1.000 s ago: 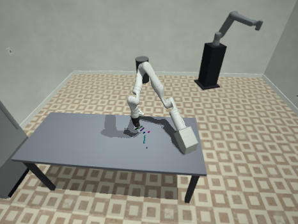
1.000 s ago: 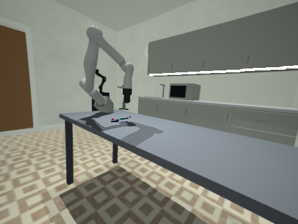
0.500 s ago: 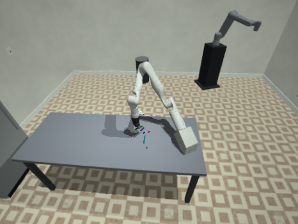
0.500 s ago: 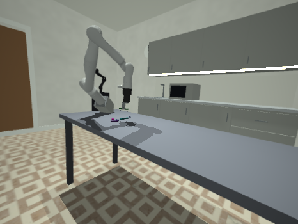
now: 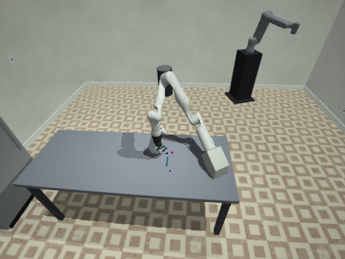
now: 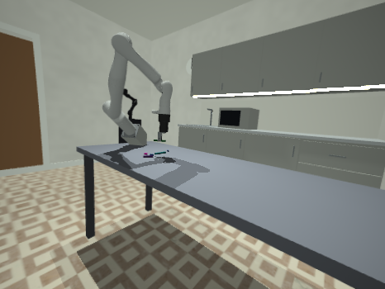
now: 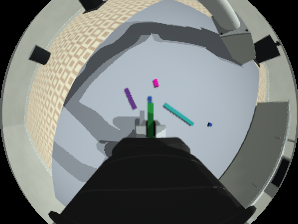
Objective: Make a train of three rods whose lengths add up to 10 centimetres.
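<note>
The purple rod lies 40 mm behind my hand, 70 mm to the right of it and 110 mm below it. The rest, counted from my hand: magenta rod 100 mm behind, 10 mm to the right, 110 mm below; then turquoise rod 40 mm behind, 70 mm to the left, 110 mm below; then green rod 10 mm below.
</note>
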